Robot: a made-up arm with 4 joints.
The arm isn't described. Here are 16 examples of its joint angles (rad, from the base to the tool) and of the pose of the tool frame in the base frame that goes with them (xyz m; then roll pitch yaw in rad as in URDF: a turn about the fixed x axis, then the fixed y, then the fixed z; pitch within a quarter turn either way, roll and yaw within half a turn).
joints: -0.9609 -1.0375 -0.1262 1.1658
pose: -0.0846 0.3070 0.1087 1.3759 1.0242 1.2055
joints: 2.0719 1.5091 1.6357 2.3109
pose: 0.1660 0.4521 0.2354 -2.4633 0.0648 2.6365
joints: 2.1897 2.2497 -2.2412 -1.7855
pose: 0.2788 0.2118 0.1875 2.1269 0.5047 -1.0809
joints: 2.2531 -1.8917 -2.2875 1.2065
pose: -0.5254 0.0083 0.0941 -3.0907 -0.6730 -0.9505
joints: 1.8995 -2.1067 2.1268 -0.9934
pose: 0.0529 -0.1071 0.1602 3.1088 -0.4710 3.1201
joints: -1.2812 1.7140 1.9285 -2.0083
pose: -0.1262 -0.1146 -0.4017 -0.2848 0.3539 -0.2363
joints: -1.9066 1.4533 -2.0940 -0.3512
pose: 0.0455 0.3133 0.0717 -1.7866 0.5192 -2.7383
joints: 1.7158 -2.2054 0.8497 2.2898
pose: -0.0185 -0.4505 -0.4862 -0.0564 0.5606 2.5162
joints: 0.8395 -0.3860 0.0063 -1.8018
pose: -0.3204 -0.4765 0.1531 -1.8044 0.3860 -0.8463
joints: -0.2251 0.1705 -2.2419 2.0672
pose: -0.0424 -0.3442 0.4547 1.9332 0.1057 2.4599
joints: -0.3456 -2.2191 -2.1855 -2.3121
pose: 0.1176 0.1071 -0.5955 0.0064 -0.4777 1.5134
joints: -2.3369 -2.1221 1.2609 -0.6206
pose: 0.0799 0.0776 0.1596 -2.7647 0.2628 0.5999
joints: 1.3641 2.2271 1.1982 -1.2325
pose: -0.1320 -0.3181 -0.2581 1.0292 -0.2926 3.1142
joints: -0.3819 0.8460 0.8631 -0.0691
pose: 0.2461 0.0626 -0.1036 0.6400 -0.5083 -0.6729
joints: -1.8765 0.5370 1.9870 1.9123
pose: 0.1345 0.1895 0.5455 2.4109 0.2083 -0.0573
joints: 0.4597 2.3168 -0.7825 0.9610
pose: 0.1991 0.0040 -0.2746 -1.5289 -0.5478 1.7101
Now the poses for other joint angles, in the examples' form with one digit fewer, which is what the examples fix.
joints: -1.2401 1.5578 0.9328 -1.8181
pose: 0.274 -0.225 -0.365 -0.263 -0.638 -0.321
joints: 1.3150 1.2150 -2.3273 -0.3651
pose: -0.044 -0.323 0.029 -1.463 0.699 0.573
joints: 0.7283 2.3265 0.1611 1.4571
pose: 0.044 0.304 -0.196 -1.853 -0.801 2.646
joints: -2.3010 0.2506 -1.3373 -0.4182
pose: -0.010 0.306 -0.181 -0.662 -0.057 -2.638
